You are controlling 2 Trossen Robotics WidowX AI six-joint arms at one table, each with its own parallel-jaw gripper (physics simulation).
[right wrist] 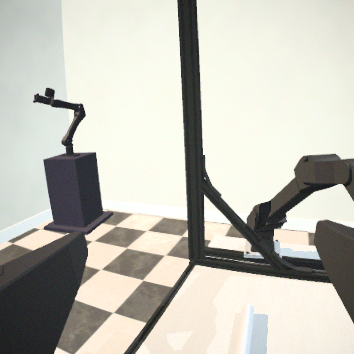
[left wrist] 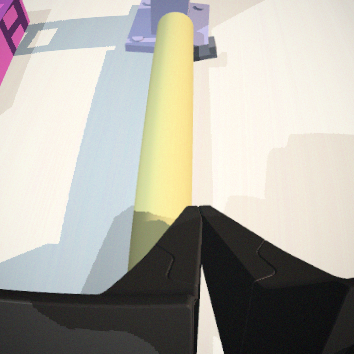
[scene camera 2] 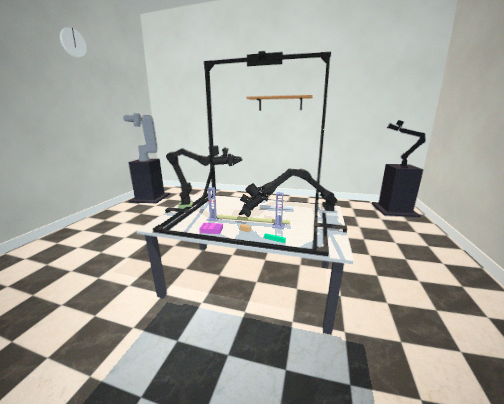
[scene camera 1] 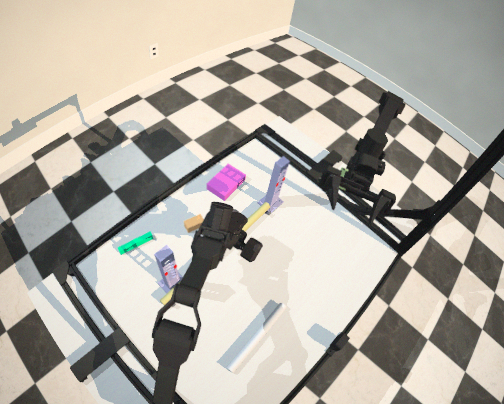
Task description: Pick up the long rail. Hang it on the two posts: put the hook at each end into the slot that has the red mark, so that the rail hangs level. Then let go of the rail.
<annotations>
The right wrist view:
my right gripper
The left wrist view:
my left gripper
long yellow rail
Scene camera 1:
my left gripper
my right gripper
magenta block: on the table
</annotations>
